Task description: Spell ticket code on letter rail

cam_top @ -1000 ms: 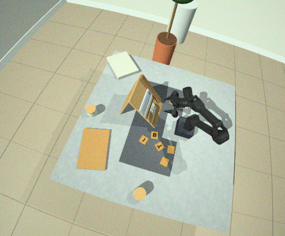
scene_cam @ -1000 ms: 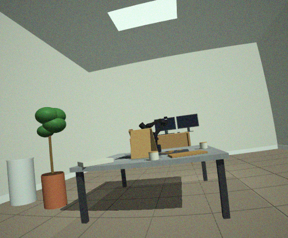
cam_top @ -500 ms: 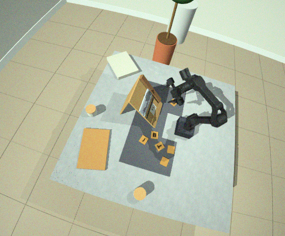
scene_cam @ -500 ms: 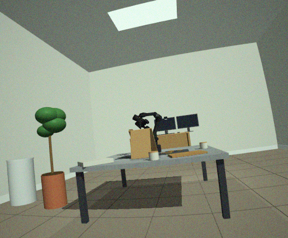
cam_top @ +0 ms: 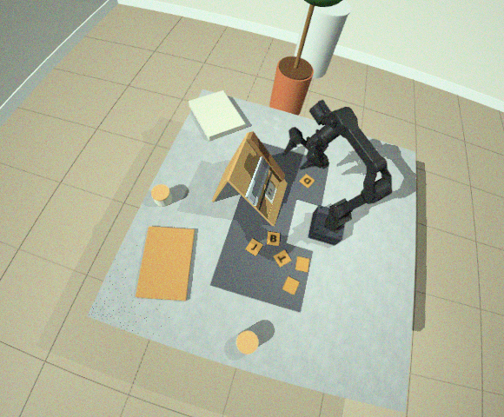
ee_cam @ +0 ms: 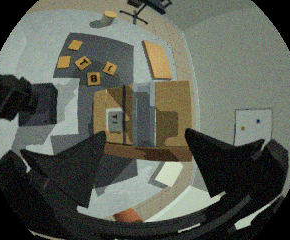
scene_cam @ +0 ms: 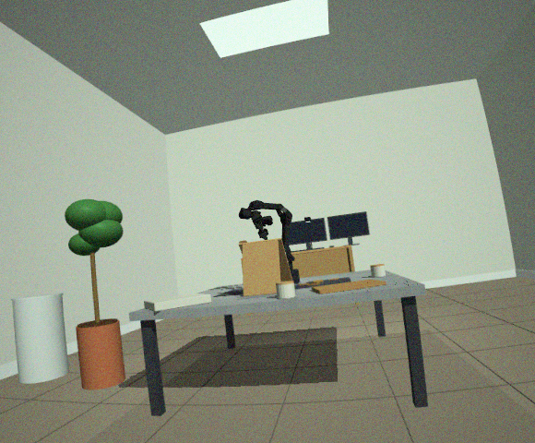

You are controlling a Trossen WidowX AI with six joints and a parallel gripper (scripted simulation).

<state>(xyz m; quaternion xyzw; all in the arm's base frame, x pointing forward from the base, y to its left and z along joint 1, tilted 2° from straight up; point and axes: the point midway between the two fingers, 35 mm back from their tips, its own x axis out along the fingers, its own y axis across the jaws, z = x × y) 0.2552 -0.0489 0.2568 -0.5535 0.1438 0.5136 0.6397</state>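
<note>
The letter tile lies 1 cm behind my gripper tip, 26 cm to the left of it and 31 cm below it. Round my gripper tip: flat orange panel 28 cm ahead, 50 cm to the left, 31 cm below; dark mat 7 cm behind, 7 cm to the left, 32 cm below; ticket 4 cm ahead, 2 cm to the left, 23 cm below.
</note>
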